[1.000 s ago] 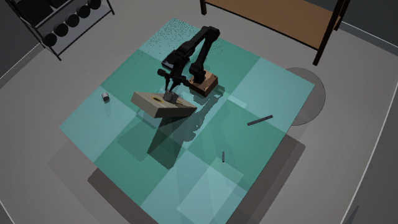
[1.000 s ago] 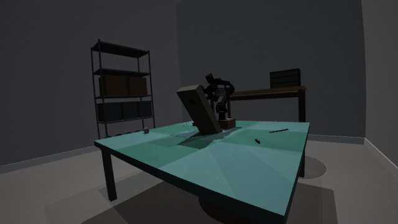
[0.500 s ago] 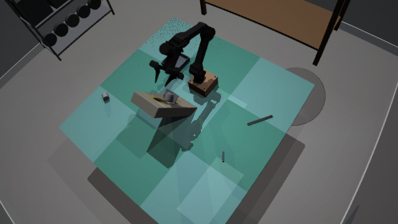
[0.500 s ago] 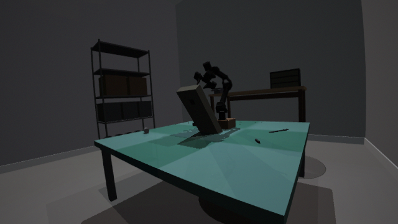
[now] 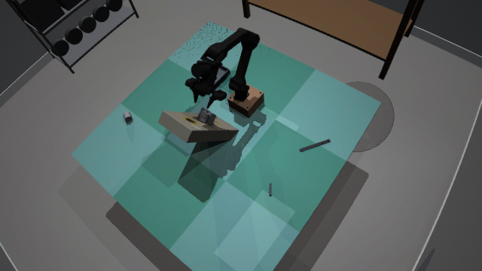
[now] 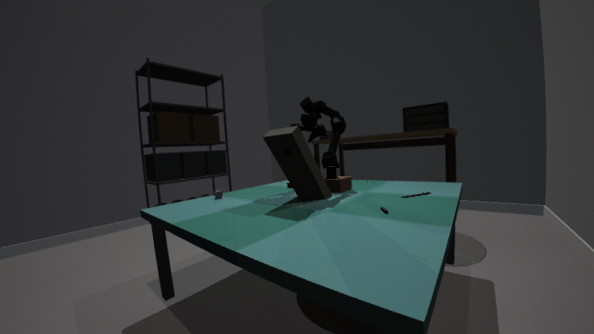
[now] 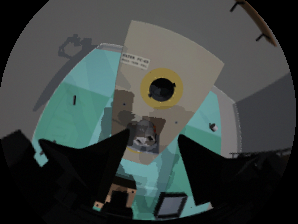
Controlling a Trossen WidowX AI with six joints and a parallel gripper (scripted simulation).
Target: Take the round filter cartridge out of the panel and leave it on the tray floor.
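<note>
Now: the grey round filter cartridge 8 cm below my gripper tip and 1 cm ahead of it. The rest, counted from my gripper tip: short rod 42 cm to the left, 29 cm below, 9 cm ahead; then dark square tray 34 cm behind, 28 cm below, 26 cm to the right.
</note>
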